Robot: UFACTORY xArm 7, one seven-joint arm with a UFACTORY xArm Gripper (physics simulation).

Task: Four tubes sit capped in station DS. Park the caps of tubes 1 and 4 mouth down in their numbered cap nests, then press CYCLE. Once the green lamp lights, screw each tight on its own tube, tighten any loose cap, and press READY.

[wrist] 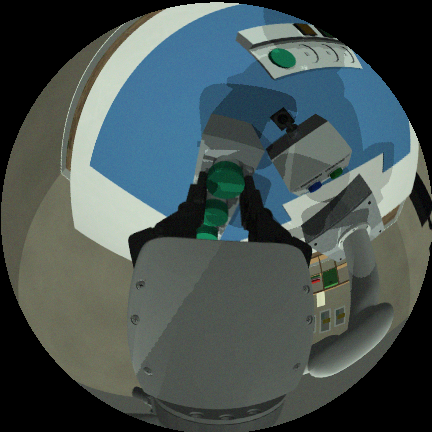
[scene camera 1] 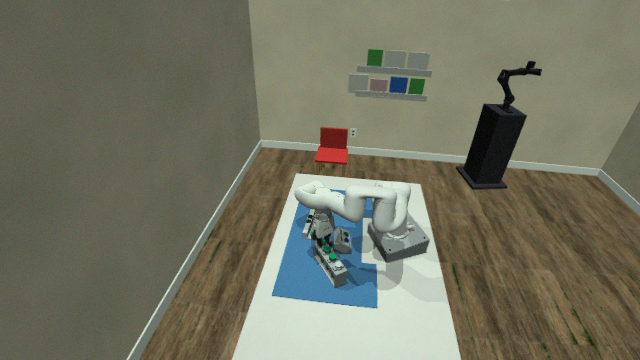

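Pixels of known places: gripper, fingertip midpoint: (wrist: 223,184) (scene camera 1: 323,243); arm's base, origin of the base link: (wrist: 354,235) (scene camera 1: 396,230).
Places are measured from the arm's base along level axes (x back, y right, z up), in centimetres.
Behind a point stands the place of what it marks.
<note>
Station DS (scene camera 1: 340,278) @(x -33.0, y -27.3, z -2.2 cm) (wrist: 234,134) @(x -41.5, y -7.0, z 0.0 cm) is a long grey block with a row of tube places. My gripper (scene camera 1: 325,243) @(x -39.8, y -10.7, z 3.4 cm) (wrist: 223,184) @(x -39.8, y -10.7, z 3.4 cm) points down at the station's far end in the scene view and is shut on a green cap (wrist: 226,176) @(x -40.8, y -9.2, z 4.4 cm). Whether this cap is seated or slightly raised cannot be told. Two more green caps (scene camera 1: 327,249) @(x -38.2, y -15.3, z 4.2 cm) (scene camera 1: 333,257) @(x -35.8, y -20.3, z 4.2 cm) (wrist: 216,212) @(x -38.4, y -13.7, z 4.2 cm) (wrist: 206,233) @(x -36.7, y -18.1, z 4.3 cm) stand in the row. A white round top (scene camera 1: 339,266) @(x -33.6, y -25.4, z 4.0 cm) is at the near end. Another green cap (wrist: 282,58) @(x -43.6, y 5.7, z -5.8 cm) lies in the end nest of the white nest board (scene camera 1: 306,234) @(x -47.7, y 4.0, z -4.6 cm) (wrist: 319,64) @(x -40.0, y 11.2, z -6.7 cm).
The grey control box (scene camera 1: 342,248) @(x -29.7, y -7.7, z -3.7 cm) (wrist: 300,155) @(x -32.7, y -3.3, z -2.3 cm) stands beside the station, with a green button (scene camera 1: 346,233) @(x -26.8, y 0.1, z -0.8 cm) (wrist: 336,173) @(x -27.7, y 0.1, z -0.4 cm) and a blue button (scene camera 1: 346,240) @(x -27.4, y -4.9, z -1.0 cm) (wrist: 314,186) @(x -28.0, y -4.3, z -0.5 cm). A small black square fixture (wrist: 283,118) @(x -36.4, y -1.5, z -6.7 cm) sticks out from it. All stand on a blue mat (scene camera 1: 300,280) @(x -51.2, y -23.3, z -7.8 cm) (wrist: 145,125) @(x -52.3, y -15.5, z -7.9 cm).
</note>
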